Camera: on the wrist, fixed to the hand. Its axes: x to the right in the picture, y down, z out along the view.
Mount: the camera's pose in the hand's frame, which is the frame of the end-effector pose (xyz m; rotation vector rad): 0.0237 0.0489 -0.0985 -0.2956 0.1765 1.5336
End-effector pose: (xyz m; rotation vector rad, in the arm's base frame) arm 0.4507 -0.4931 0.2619 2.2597 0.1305 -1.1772
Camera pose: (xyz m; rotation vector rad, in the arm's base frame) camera 0.5526 -0.4848 0.3089 1.4470 -1.0776 -0.0860
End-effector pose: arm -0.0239 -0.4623 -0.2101 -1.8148 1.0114 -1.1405
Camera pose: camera -0.1197 -0.5212 -0.2141 -0.6017 2.1244 -0.1464
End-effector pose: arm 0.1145 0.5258 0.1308 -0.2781 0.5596 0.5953
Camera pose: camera 0.0607 0.5359 0.0325 -0.1309 0.8044 2.1628
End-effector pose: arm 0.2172 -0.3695 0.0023 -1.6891 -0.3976 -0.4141
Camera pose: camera 0.2568 -0.4735 -0.0140 -1.7284 1.1202 0.5457
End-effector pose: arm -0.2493 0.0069 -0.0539 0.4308 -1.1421 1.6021
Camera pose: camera -0.2750 0.1038 -0.1049 1.0135 1.5796 -2.4585
